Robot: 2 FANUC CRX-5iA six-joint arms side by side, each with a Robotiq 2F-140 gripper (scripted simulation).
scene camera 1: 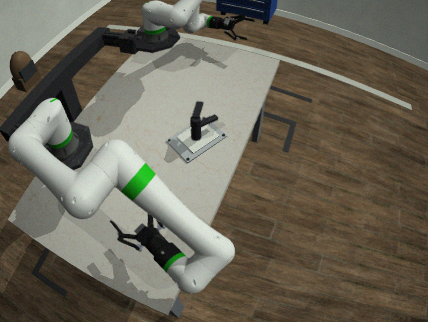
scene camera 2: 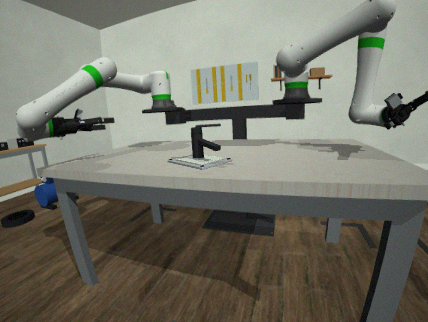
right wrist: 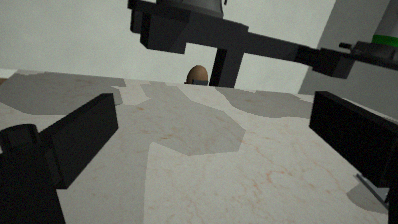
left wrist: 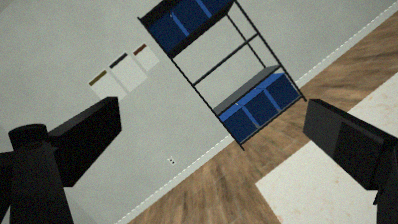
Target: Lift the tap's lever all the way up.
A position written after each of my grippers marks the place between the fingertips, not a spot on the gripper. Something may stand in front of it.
In view: my left gripper (left wrist: 212, 115), my right gripper (right wrist: 213, 110), a black tap (scene camera 1: 200, 135) and a dark mounting beam (right wrist: 200, 35).
The black tap shows as well in scene camera 2 (scene camera 2: 198, 158).
